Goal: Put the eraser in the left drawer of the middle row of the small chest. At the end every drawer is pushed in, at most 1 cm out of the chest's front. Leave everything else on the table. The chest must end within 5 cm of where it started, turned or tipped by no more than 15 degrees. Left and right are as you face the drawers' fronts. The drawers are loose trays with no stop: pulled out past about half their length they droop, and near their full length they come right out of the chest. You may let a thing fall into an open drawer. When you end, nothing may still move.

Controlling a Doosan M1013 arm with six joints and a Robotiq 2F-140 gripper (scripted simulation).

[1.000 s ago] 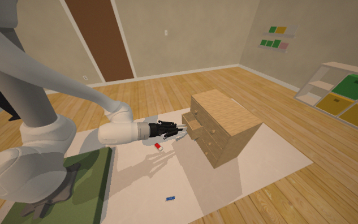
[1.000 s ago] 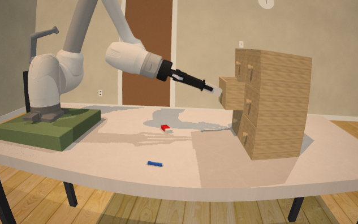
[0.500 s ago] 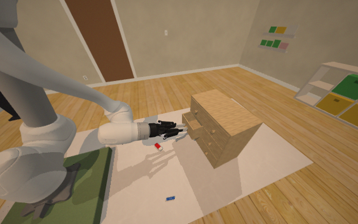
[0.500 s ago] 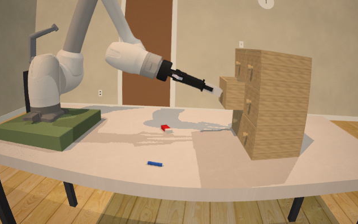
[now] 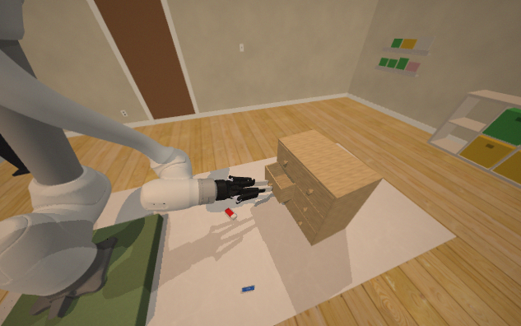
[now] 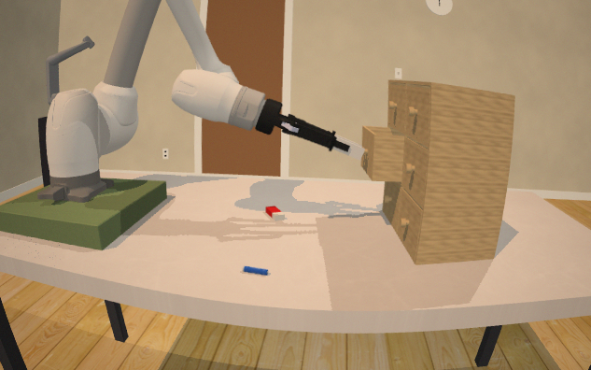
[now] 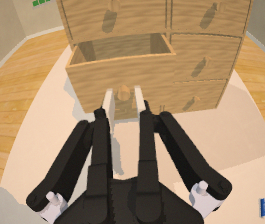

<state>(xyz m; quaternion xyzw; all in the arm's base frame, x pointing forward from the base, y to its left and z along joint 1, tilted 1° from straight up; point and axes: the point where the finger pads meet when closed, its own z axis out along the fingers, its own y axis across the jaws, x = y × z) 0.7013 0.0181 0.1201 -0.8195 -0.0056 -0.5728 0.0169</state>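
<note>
The white eraser is 16 cm below my hand, 15 cm behind it and 2 cm to the left of it. The rest, counted from my hand: small blue stick 27 cm to the right, 17 cm behind, 16 cm below.
</note>
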